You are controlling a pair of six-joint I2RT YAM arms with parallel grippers.
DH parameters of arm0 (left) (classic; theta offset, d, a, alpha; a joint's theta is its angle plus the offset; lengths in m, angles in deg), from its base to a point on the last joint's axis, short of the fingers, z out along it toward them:
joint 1: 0 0.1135 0.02 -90
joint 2: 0 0 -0.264 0
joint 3: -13.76 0 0.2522 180
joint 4: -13.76 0 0.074 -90
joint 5: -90 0 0 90
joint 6: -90 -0.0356 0 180
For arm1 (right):
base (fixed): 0 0 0 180
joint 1: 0 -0.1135 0.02 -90
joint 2: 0 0 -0.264 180
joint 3: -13.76 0 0.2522 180
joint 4: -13.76 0 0.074 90
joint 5: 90 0 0 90
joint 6: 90 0.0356 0 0
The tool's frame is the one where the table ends.
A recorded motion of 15 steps. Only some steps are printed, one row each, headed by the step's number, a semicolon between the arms.
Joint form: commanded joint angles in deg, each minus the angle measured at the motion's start. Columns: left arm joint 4, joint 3, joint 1, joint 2, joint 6, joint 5; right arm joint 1, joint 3, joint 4, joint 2, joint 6, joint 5.
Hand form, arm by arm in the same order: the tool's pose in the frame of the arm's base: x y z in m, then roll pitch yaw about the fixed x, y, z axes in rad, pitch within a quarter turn. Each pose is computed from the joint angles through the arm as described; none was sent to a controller.
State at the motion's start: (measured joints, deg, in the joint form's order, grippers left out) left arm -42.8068 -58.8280 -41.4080 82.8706 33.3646 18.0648; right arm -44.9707 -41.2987 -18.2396 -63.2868 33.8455 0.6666
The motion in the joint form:
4: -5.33 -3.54 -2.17 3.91 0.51 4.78; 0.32 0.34 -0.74 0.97 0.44 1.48
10: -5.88 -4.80 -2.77 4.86 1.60 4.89; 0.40 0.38 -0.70 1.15 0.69 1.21
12: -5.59 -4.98 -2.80 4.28 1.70 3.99; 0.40 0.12 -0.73 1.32 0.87 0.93
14: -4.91 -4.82 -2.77 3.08 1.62 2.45; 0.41 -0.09 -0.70 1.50 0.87 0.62
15: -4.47 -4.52 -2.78 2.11 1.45 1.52; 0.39 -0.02 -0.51 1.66 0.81 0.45
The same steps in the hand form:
4: 0.2160 -0.1865 0.2286 2.9833 0.4728 2.9960; 0.1652 0.1613 0.2430 2.5774 0.6990 3.0947
10: 0.2171 -0.1916 0.2300 2.9885 0.4735 3.0052; 0.1650 0.1609 0.2435 2.5686 0.6965 3.0884
12: 0.2165 -0.1920 0.2336 3.0152 0.4795 3.0137; 0.1649 0.1610 0.2456 2.5569 0.6972 3.0826
14: 0.2148 -0.1914 0.2385 3.0578 0.4879 3.0240; 0.1648 0.1611 0.2475 2.5468 0.6995 3.0801
15: 0.2130 -0.1904 0.2416 3.0833 0.4938 3.0275; 0.1644 0.1611 0.2480 2.5411 0.7020 3.0798

